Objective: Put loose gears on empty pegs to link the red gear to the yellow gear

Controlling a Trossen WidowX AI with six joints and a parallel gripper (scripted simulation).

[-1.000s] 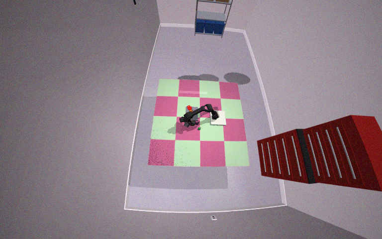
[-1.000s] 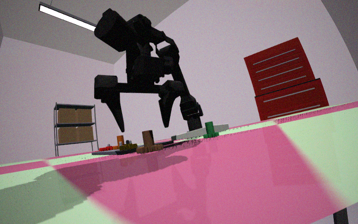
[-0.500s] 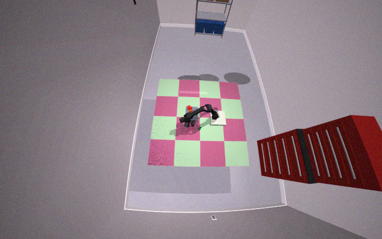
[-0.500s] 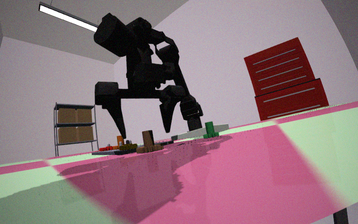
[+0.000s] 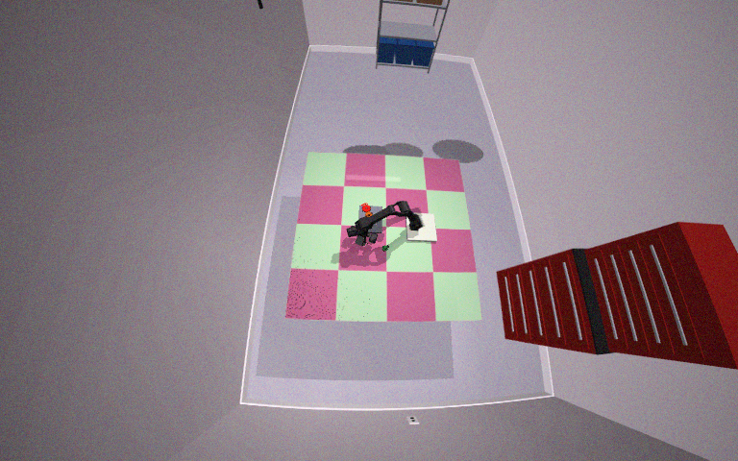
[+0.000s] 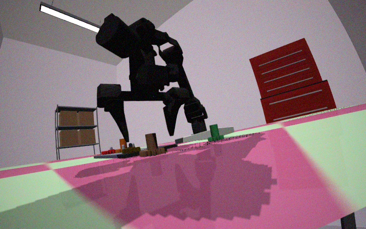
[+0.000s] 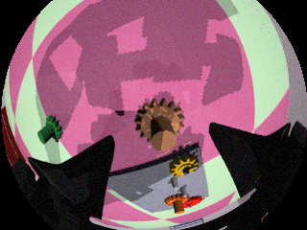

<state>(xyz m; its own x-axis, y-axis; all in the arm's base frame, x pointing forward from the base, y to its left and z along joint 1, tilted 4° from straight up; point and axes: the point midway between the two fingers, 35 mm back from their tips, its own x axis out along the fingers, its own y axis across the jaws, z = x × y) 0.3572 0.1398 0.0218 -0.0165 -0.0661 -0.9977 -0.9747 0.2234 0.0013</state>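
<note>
Right now my gripper tip is 1 cm above the brown gear. Also, from my gripper tip: green gear: 16 cm behind, 5 cm to the left, 1 cm below; grey board: 4 cm behind, 16 cm to the right, 3 cm below; yellow gear: 1 cm ahead, 7 cm to the right, 1 cm below.
</note>
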